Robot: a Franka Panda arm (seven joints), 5 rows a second.
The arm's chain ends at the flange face. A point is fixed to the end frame.
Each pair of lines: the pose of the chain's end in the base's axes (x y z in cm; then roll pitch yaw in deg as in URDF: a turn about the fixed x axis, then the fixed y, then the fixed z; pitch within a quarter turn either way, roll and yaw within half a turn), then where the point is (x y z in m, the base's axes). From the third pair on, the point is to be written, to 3 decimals.
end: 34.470, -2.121, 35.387, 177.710, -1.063, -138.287
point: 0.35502 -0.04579 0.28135
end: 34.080, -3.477, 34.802, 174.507, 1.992, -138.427
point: 0.35128 -0.05370 0.27385
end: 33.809, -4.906, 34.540, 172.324, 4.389, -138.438
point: 0.349 -0.064 0.270
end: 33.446, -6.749, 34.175, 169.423, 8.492, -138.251
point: 0.347 -0.076 0.266
